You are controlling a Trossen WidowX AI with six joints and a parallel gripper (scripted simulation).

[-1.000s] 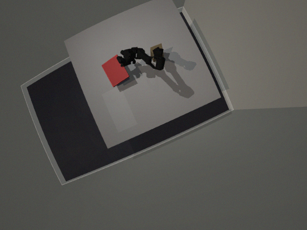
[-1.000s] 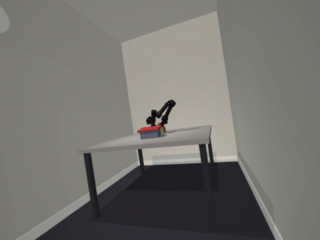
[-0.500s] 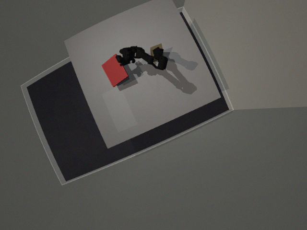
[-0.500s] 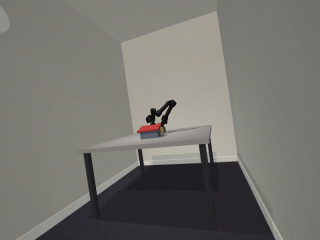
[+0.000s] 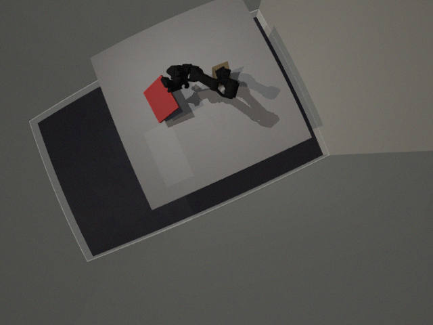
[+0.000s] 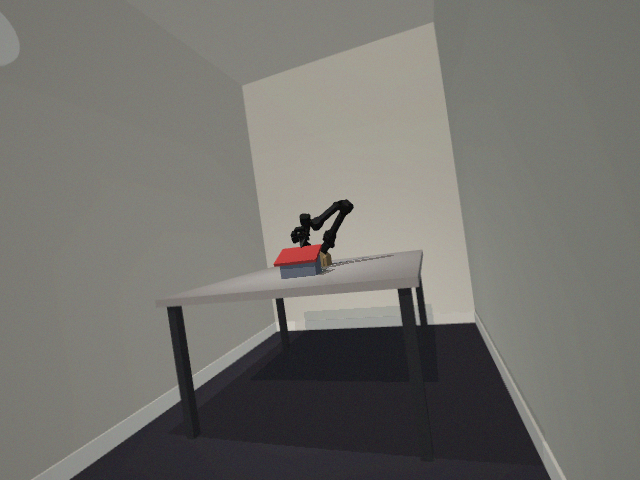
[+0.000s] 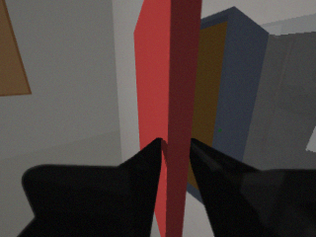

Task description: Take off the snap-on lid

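My gripper tip is now 8 cm short of the red lid and 3 cm above it. The rest, counted from my gripper tip: storage box (6 cm ahead, 10 cm below).
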